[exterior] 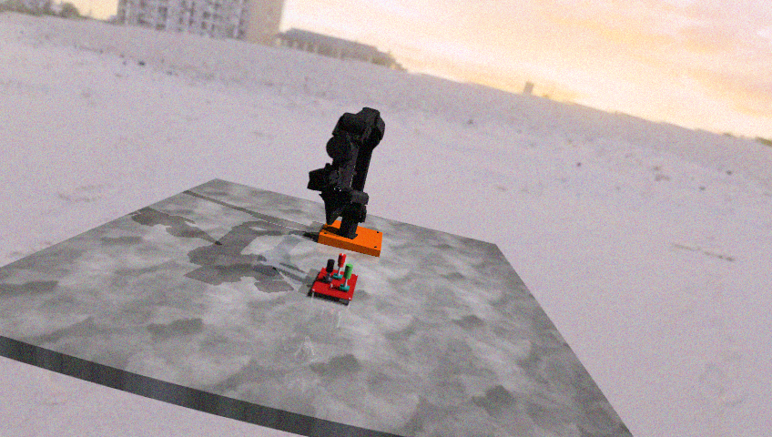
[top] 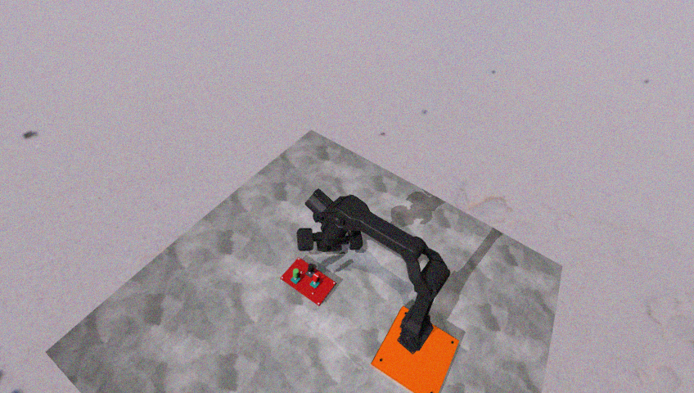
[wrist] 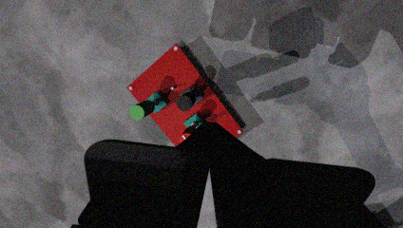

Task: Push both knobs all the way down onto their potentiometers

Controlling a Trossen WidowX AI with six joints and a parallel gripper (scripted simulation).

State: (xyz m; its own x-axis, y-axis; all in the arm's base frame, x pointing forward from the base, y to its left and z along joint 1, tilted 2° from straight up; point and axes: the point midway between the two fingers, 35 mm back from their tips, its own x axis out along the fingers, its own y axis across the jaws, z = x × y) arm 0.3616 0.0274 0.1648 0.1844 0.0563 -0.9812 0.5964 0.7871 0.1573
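The red knob lies 90 mm below my gripper tip, 50 mm to the left of it and 20 mm behind it. Also, from my gripper tip: green knob: 90 mm below, 80 mm to the left, 30 mm ahead.
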